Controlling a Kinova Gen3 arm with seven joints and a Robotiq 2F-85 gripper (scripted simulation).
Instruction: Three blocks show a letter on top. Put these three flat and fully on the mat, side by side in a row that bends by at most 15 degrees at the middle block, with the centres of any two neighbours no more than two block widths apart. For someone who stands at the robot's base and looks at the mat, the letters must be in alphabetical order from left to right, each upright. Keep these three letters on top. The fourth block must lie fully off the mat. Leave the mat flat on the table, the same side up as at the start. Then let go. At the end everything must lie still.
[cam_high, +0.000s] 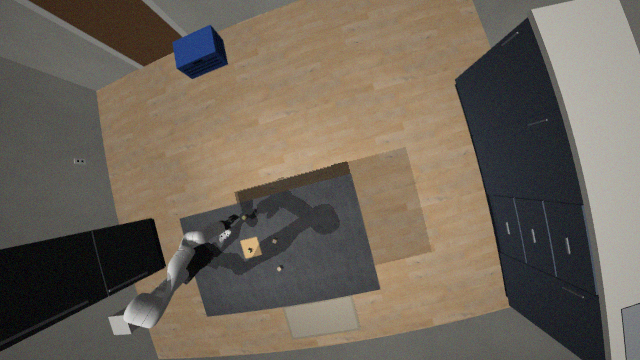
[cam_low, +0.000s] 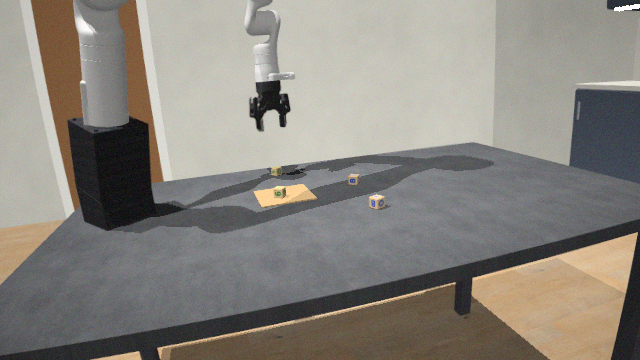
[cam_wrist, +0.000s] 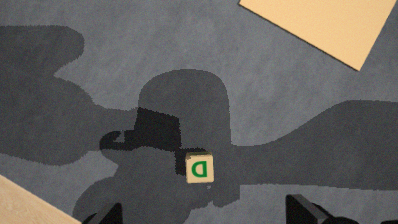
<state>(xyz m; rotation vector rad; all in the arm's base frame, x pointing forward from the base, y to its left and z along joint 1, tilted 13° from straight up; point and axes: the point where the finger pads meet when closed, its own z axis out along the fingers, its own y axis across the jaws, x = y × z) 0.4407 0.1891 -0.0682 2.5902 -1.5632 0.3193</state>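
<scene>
Now: the green-marked block 14 cm below my hand. From my hand the other things lie so: mat 4 cm behind, 23 cm to the right, 15 cm below.
</scene>
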